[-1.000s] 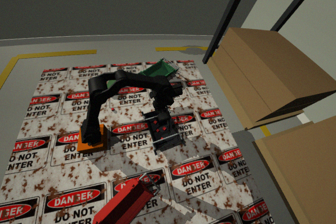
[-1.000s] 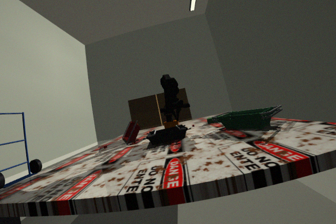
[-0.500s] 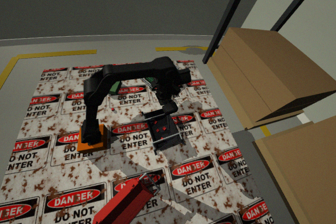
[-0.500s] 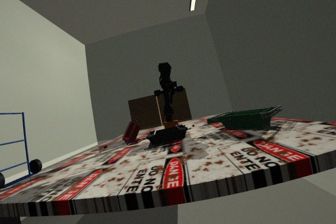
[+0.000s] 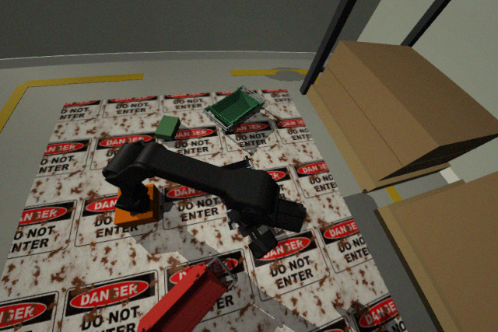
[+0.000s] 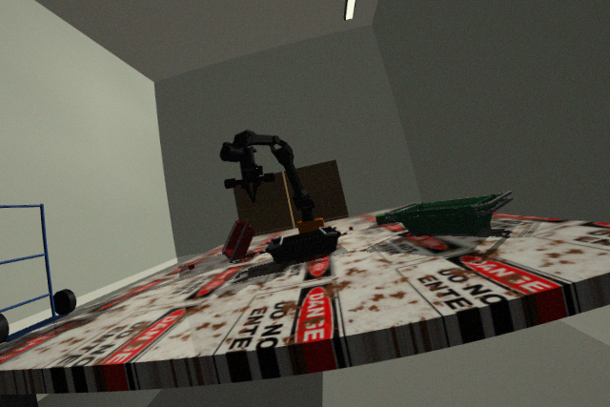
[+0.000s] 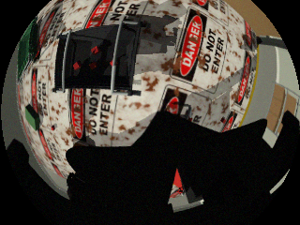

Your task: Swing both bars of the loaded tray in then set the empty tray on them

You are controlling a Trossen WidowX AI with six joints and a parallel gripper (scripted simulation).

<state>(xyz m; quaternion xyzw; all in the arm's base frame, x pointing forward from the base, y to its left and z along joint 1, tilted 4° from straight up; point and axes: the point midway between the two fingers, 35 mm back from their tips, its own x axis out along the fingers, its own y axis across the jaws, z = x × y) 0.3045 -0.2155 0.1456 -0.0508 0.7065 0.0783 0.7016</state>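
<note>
The red tray is 220 mm behind my gripper tip, 150 mm to the right of it and 140 mm below it. From my gripper tip the other things lie so: small green block: 570 mm to the left, 190 mm below, 150 mm behind.
</note>
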